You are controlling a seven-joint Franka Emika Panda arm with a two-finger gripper.
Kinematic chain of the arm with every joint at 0, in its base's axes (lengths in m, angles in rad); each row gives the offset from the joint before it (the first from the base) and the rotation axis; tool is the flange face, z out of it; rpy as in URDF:
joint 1: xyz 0 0 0.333 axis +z
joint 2: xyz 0 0 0 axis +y
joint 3: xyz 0 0 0.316 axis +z
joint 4: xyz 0.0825 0 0 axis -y
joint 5: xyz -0.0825 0 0.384 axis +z
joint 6: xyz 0 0 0 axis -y
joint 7: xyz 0.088 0 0 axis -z
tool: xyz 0 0 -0.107 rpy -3.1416 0 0
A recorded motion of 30 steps. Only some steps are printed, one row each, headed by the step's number.
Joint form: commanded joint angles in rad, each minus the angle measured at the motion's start. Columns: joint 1, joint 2, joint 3, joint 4, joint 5, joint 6, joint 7.
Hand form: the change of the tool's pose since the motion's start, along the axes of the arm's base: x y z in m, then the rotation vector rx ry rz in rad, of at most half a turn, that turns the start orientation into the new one. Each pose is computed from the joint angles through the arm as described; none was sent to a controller.
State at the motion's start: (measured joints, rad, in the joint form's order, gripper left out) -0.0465 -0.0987 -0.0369 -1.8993 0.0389 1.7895 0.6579
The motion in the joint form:
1: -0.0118 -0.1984 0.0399 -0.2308 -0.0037 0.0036 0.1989
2: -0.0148 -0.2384 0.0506 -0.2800 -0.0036 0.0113 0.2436
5: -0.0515 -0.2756 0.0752 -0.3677 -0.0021 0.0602 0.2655
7: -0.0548 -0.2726 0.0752 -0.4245 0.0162 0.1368 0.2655
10: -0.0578 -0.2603 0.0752 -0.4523 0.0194 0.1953 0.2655
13: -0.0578 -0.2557 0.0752 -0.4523 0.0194 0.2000 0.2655
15: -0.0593 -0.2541 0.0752 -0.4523 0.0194 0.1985 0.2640
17: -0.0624 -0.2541 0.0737 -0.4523 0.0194 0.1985 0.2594
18: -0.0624 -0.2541 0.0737 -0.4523 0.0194 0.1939 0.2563
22: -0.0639 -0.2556 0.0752 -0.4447 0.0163 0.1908 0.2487
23: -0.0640 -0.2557 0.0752 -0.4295 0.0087 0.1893 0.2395
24: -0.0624 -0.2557 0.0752 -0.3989 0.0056 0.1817 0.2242
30: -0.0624 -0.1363 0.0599 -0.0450 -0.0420 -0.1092 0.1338
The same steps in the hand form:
1: -0.0671 0.0191 -0.0114 -0.0106 0.0369 -0.1701
2: -0.0803 0.0237 -0.0160 -0.0155 0.0399 -0.2081
5: -0.0944 0.0197 -0.0373 -0.0243 0.0421 -0.2462
7: -0.0949 0.0189 -0.0589 -0.0070 0.0264 -0.2587
10: -0.0919 0.0171 -0.0724 -0.0037 0.0082 -0.2656
13: -0.0908 0.0169 -0.0740 -0.0036 0.0081 -0.2658
15: -0.0908 0.0163 -0.0748 -0.0037 0.0111 -0.2658
17: -0.0909 0.0142 -0.0748 -0.0031 0.0109 -0.2657
18: -0.0914 0.0143 -0.0752 -0.0032 0.0154 -0.2624
22: -0.0905 0.0141 -0.0713 -0.0062 0.0089 -0.2534
23: -0.0879 0.0135 -0.0642 -0.0124 -0.0055 -0.2411
24: -0.0834 0.0139 -0.0503 -0.0143 -0.0292 -0.2225
30: -0.0473 0.0008 0.0382 -0.0506 0.0245 -0.1275

